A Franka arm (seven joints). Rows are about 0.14 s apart.
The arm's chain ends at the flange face. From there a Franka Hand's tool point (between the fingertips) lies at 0.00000 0.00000 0.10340 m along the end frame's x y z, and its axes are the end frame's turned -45 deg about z.
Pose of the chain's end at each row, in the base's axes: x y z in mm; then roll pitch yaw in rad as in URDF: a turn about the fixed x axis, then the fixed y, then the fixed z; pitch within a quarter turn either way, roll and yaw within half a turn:
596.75, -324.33, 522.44, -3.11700, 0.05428, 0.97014
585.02, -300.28, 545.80, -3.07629, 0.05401, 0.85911
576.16, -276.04, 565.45, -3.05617, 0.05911, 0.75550
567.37, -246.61, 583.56, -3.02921, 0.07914, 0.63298
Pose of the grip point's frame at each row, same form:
591.48, -327.52, 419.22, -3.08583, 0.02100, 1.75546
576.27, -300.09, 442.77, -3.05724, -0.00790, 1.64241
565.68, -273.79, 462.61, -3.03940, -0.01845, 1.53743
553.96, -242.07, 481.13, -3.00619, -0.02315, 1.41235

